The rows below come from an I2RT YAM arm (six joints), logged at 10 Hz.
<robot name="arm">
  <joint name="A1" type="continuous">
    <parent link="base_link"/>
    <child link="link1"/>
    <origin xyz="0 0 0.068"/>
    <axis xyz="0 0 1"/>
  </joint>
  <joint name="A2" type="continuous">
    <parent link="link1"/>
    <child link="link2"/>
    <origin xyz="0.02 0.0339 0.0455"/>
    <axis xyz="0 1 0"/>
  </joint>
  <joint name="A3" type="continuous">
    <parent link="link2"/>
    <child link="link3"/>
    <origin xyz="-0.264 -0.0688 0"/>
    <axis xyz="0 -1 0"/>
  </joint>
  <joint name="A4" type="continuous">
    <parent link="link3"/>
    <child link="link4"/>
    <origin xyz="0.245 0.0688 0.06"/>
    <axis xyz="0 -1 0"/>
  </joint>
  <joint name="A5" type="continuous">
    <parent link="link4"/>
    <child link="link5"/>
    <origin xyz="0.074 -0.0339 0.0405"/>
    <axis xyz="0 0 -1"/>
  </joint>
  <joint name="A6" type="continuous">
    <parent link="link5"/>
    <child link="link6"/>
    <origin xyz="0.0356 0 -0.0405"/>
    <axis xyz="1 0 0"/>
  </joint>
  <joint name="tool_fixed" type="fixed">
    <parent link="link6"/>
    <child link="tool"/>
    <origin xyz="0 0 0" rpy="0 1.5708 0"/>
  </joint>
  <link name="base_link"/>
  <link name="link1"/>
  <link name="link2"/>
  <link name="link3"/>
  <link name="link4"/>
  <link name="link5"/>
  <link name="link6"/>
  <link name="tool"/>
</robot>
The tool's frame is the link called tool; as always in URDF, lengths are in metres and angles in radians. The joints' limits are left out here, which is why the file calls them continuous.
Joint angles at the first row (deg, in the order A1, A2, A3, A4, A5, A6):
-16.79, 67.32, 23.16, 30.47, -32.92, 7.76
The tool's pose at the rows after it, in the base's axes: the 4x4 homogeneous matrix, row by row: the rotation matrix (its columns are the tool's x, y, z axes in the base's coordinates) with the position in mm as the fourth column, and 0 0 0 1 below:
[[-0.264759, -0.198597, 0.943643, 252.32], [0.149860, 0.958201, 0.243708, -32.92], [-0.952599, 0.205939, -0.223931, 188.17], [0, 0, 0, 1]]
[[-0.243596, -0.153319, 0.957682, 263.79], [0.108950, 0.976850, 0.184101, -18.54], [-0.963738, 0.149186, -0.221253, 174.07], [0, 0, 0, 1]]
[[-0.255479, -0.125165, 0.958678, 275.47], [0.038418, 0.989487, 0.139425, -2.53], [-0.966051, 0.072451, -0.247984, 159.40], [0, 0, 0, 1]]
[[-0.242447, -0.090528, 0.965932, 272.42], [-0.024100, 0.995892, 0.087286, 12.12], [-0.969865, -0.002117, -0.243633, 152.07], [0, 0, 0, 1]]
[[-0.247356, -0.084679, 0.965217, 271.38], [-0.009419, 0.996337, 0.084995, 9.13], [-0.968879, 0.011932, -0.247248, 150.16], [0, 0, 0, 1]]
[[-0.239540, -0.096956, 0.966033, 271.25], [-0.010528, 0.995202, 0.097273, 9.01], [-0.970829, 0.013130, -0.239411, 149.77], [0, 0, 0, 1]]
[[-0.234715, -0.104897, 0.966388, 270.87], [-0.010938, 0.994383, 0.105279, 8.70], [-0.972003, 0.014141, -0.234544, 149.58], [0, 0, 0, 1]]
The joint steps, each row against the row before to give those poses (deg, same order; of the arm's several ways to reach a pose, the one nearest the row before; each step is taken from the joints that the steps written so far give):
6.02, 7.56, 0.33, 6.67, 8.36, -1.59
4.54, 5.84, -0.47, 7.20, 7.88, -1.27
4.45, 5.83, 0.84, 3.78, 6.94, -3.13
3.95, 1.47, -1.52, 3.44, 6.84, -2.63
-0.69, 0.20, -0.37, 0.35, -0.55, 0.69
-0.14, 0.30, -0.18, 0.92, -0.83, -0.11
-0.14, 0.10, -0.17, 0.55, -0.60, -0.07

